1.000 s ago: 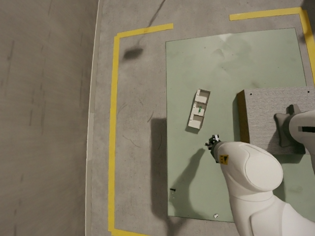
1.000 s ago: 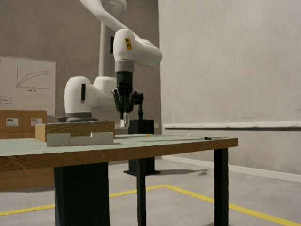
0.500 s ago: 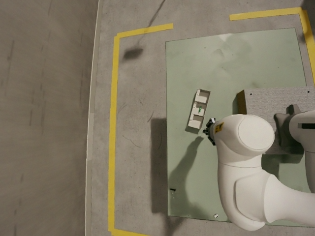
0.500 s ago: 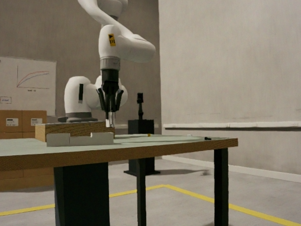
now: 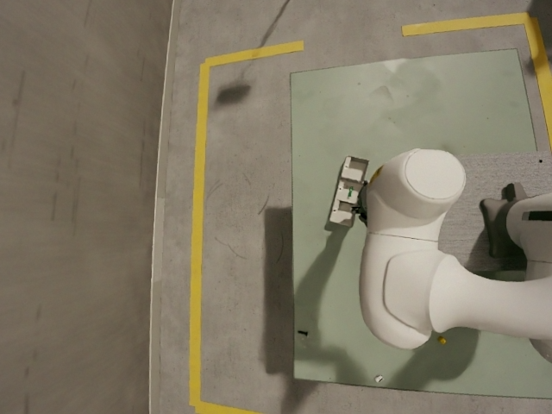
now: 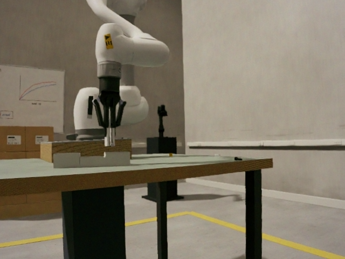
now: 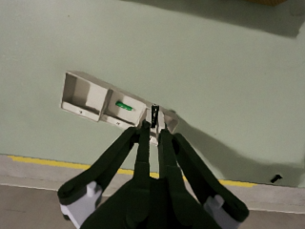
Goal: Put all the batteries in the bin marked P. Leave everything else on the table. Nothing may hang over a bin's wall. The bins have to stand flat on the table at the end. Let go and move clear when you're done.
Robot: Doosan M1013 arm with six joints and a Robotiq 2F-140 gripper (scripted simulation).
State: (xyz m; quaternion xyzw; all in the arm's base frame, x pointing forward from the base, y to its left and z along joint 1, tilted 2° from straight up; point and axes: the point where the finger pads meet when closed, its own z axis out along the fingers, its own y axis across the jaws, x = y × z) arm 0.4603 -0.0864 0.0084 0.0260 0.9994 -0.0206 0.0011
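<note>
Now: hand 90 mm above the thin green stick, 70 mm to the left of it and 10 mm short of it. Also, from my hand: small black screw 450 mm to the left, 210 mm ahead, 100 mm below; small white piece 600 mm to the left, 90 mm below, 50 mm behind; yellow piece 470 mm to the left, 260 mm behind, 90 mm below.
</note>
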